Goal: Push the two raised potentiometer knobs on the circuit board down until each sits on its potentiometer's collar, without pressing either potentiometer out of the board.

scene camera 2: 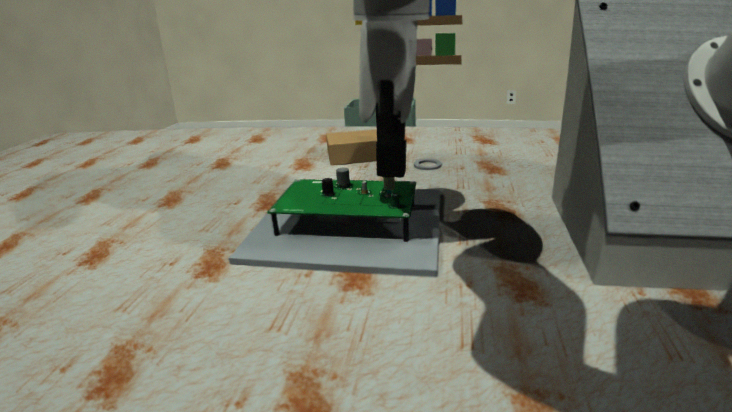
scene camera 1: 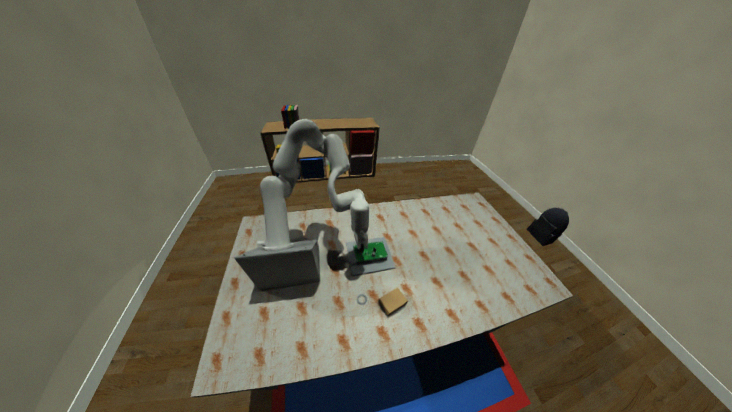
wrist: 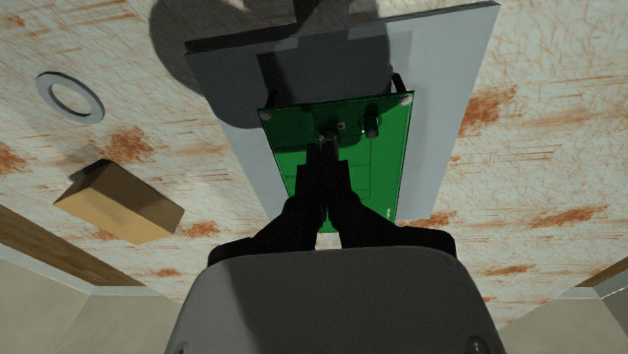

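Where they show: gripper, fingertip midpoint: (scene camera 2: 391, 174) (scene camera 1: 360, 251) (wrist: 323, 159); arm's base, origin of the base link: (scene camera 1: 279, 247).
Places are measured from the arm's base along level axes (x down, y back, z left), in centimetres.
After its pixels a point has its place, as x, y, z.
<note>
The green circuit board (scene camera 1: 380, 248) @(12.8, -47.4, 1.6) (scene camera 2: 307, 203) @(12.8, -45.7, 3.4) (wrist: 387, 165) stands level on black legs. My gripper (scene camera 1: 361, 247) @(10.3, -36.4, 0.0) (scene camera 2: 390, 175) @(10.3, -36.4, 0.0) (wrist: 323, 159) @(10.3, -36.4, 0.0) is shut and empty, pointing down, with its tips at the top of a brownish knob (scene camera 2: 389, 183) @(11.0, -36.5, 0.9) (wrist: 329, 138) @(11.9, -36.0, 0.4) near the board's right side in scene camera 2; they appear to touch it. The tips partly hide this knob, and its collar cannot be made out. A grey knob (scene camera 2: 342, 177) @(11.3, -42.6, -1.3) and a black knob (scene camera 2: 327, 186) @(11.5, -43.8, 1.3) stand upright further left. A small bare shaft (scene camera 2: 364, 187) @(12.1, -39.7, -0.1) stands between them and the gripper.
A grey base plate (scene camera 1: 384, 267) @(16.0, -47.4, -7.8) (scene camera 2: 332, 255) @(15.9, -41.4, 9.2) (wrist: 440, 100) @(16.0, -36.3, 8.7) lies under the board. A short dark cylinder (scene camera 2: 393, 200) @(12.0, -35.7, 3.5) (wrist: 371, 125) @(11.8, -35.1, 3.1) stands beside the brownish knob. A tan block (scene camera 1: 393, 300) @(13.0, -46.2, -25.7) (scene camera 2: 350, 147) @(13.8, -46.5, -21.4) (wrist: 120, 205) @(13.0, -43.6, -22.5) and a grey ring (scene camera 1: 361, 299) @(16.2, -32.1, -22.2) (scene camera 2: 427, 164) @(16.4, -33.4, -19.7) (wrist: 44, 87) @(16.3, -32.1, -22.5) lie on the table.
</note>
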